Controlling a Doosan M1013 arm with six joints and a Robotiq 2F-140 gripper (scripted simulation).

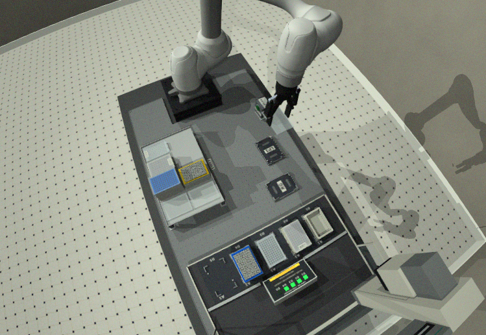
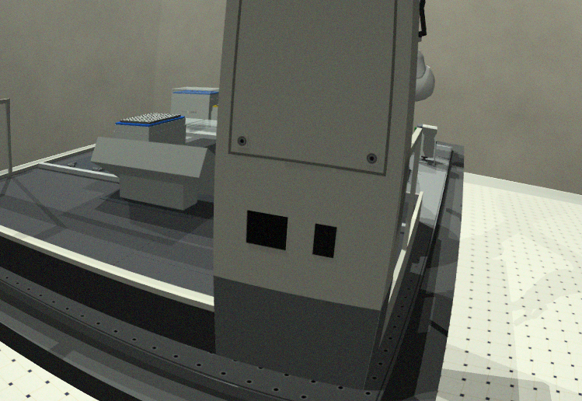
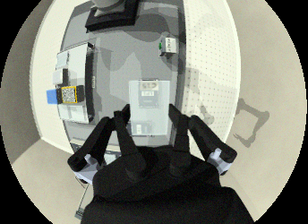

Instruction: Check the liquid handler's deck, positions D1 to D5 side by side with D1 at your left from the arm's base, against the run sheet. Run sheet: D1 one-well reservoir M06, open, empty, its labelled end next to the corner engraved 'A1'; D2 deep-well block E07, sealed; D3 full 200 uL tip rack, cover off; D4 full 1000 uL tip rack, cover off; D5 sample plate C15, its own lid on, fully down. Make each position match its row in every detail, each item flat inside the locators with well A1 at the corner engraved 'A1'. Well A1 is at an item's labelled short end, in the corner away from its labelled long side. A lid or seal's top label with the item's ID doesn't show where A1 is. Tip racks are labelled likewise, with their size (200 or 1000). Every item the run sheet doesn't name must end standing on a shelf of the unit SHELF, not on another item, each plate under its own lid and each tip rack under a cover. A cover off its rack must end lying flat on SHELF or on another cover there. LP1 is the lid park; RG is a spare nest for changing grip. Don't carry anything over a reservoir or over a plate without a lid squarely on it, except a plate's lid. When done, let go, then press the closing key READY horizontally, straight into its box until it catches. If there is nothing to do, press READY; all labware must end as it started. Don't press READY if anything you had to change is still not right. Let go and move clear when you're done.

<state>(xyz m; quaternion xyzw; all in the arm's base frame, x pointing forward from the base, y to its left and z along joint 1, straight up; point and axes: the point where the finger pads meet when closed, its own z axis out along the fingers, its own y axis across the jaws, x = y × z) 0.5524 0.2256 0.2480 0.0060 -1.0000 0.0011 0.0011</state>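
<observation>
My gripper is now 20 mm above the flat lid. From my hand the other things lie so: ready key box (220 mm behind, 70 mm to the left, 250 mm below); then spare nest (200 mm ahead, 50 mm to the right, 310 mm below); then yellow-rimmed tip rack (30 mm behind, 400 mm to the right, 210 mm below).
</observation>
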